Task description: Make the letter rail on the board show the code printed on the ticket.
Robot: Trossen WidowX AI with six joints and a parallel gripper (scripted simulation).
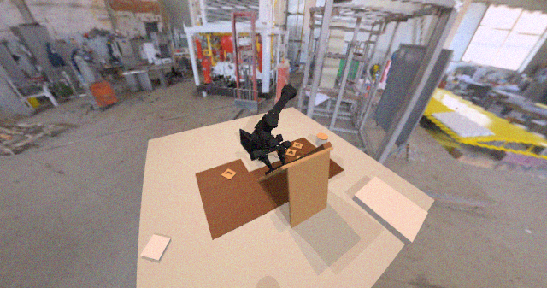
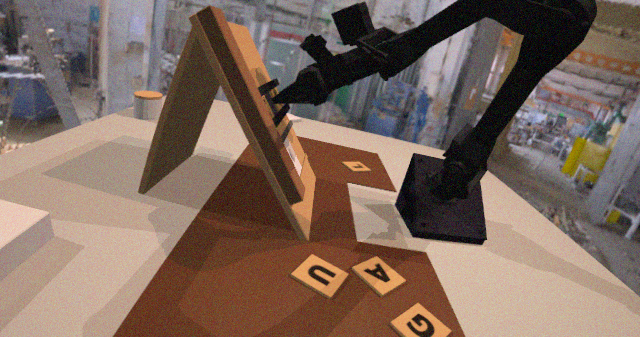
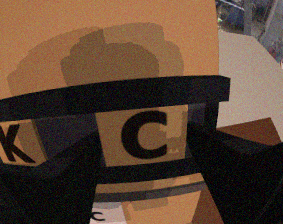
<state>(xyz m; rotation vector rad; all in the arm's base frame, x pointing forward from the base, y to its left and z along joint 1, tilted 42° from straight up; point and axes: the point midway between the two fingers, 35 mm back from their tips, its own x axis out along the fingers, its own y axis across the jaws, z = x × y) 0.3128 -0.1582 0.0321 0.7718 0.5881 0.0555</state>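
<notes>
Now: the white ticket 9 cm below my gripper tip, 7 cm to the left of it and 4 cm behind it. Also, from my gripper tip: brown mat 17 cm below, 15 cm behind, 7 cm to the left; then letter tile 28 cm to the left, 17 cm below, 9 cm behind; then white pad 53 cm to the right, 17 cm below, 7 cm behind.
</notes>
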